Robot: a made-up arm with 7 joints.
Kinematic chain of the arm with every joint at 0, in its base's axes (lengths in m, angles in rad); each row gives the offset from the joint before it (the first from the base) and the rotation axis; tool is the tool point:
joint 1: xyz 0 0 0.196 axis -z
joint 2: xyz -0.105 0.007 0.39 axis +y
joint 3: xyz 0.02 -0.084 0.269 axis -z
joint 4: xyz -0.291 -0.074 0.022 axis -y
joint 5: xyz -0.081 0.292 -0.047 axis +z
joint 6: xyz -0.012 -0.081 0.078 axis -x
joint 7: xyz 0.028 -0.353 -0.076 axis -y
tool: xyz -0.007 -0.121 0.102
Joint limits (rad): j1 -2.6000..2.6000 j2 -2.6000..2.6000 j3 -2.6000..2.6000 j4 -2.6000..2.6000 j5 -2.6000..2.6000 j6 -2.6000..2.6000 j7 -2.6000..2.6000
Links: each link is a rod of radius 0.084 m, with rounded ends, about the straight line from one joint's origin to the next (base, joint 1, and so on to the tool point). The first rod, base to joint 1, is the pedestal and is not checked.
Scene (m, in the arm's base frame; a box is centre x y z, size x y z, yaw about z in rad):
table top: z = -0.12
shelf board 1: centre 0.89 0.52 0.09 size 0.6 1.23 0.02 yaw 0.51
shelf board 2: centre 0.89 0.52 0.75 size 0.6 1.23 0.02 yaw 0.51
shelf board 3: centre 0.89 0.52 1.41 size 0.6 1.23 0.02 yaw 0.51
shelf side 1: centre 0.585 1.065 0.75 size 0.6 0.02 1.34 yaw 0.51
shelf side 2: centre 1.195 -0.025 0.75 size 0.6 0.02 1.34 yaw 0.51
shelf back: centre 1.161 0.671 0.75 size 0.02 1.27 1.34 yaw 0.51
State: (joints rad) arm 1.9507 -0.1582 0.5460 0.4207 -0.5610 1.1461 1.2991
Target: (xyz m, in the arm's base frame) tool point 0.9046 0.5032 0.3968
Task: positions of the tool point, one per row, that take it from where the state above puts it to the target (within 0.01 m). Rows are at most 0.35 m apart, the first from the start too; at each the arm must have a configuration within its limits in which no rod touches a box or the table.
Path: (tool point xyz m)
1: 0.6910 0.3429 1.1253
2: 0.6744 0.0150 1.1481
3: 0.5601 -0.2737 1.1007
4: 0.3835 -0.4824 0.9915
5: 0.1876 -0.5938 0.8384
6: 0.4398 -0.3746 0.9103
7: 0.5998 -0.1069 0.8147
8: 0.6093 0.1245 0.6102
9: 0.4687 0.2594 0.3968
10: 0.6224 0.2654 0.3450
11: 0.7593 0.3132 0.3336
12: 0.8582 0.3999 0.3541
13: 0.9046 0.5032 0.3968

